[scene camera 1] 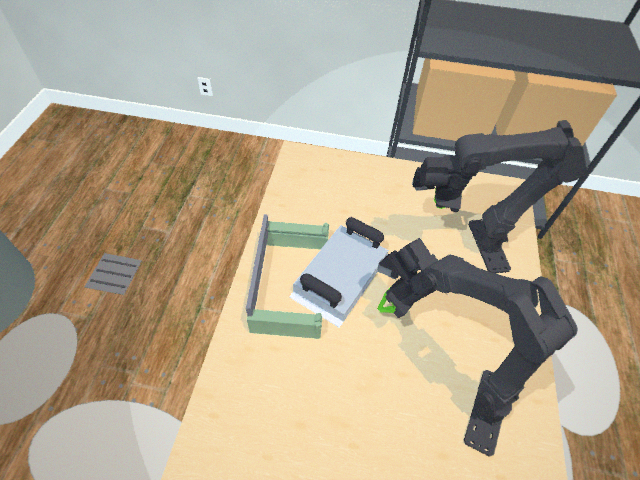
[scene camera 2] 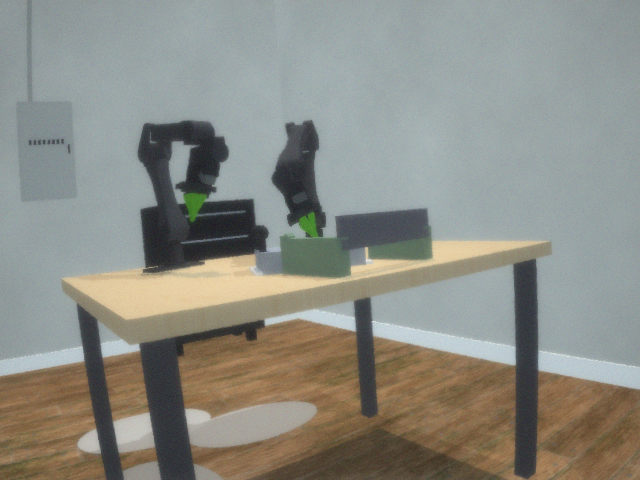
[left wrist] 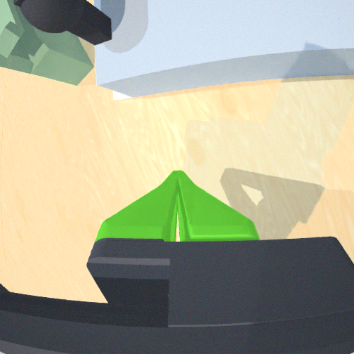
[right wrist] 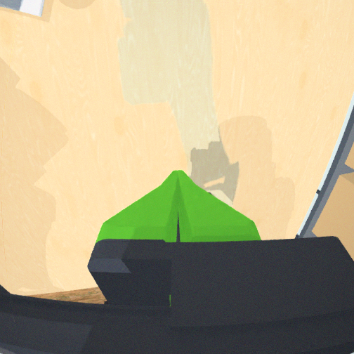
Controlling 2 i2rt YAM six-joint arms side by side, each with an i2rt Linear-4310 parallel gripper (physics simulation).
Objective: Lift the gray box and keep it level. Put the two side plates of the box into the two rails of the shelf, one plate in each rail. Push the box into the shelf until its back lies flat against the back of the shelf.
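Places are measured from the left arm's base along level axes (x back, y right, z up), in metres.
Where they show: left gripper, fingertip midpoint: (scene camera 1: 379, 309); right gripper, fingertip midpoint: (scene camera 1: 439, 207) (scene camera 2: 192, 221); left arm's base at its link origin: (scene camera 1: 487, 411); right arm's base at its link origin: (scene camera 1: 488, 246) (scene camera 2: 174, 268).
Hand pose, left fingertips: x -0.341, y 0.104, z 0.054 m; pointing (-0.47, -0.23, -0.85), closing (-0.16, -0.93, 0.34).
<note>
Each offset is from my left fingertips to the top centre of the thing. "spot": to the spot under its first point. Level surfaces: height alone.
The gray box @(dx -0.146, dy +0.081, dz +0.060 m) (scene camera 1: 345, 266) (scene camera 2: 269, 261) (left wrist: 225, 30) lies on the table, turned askew at the open side of the shelf. It has two black handles (scene camera 1: 364, 231) (scene camera 1: 320, 290) on top. The shelf has a dark back @(spot: dx -0.327, dy -0.076, dz +0.070 m) (scene camera 1: 257, 268) (scene camera 2: 382, 227) and two green rails (scene camera 1: 297, 236) (scene camera 1: 284, 324) (scene camera 2: 315, 256) (scene camera 2: 400, 249). My left gripper (scene camera 1: 381, 310) (scene camera 2: 311, 235) (left wrist: 177, 178) is shut and empty, just off the box's edge at its right in scene camera 1. My right gripper (scene camera 1: 437, 204) (scene camera 2: 192, 221) (right wrist: 177, 178) is shut and empty, farther from the box. The side plates' lower parts are hidden.
The wooden table @(dz -0.054 m) (scene camera 1: 330, 413) (scene camera 2: 206, 294) carries both arms. A tall dark rack (scene camera 1: 516, 31) with cardboard boxes (scene camera 1: 460, 100) stands behind it in scene camera 1, close to the right arm. The left arm's forearm reaches over the table between its base and the box.
</note>
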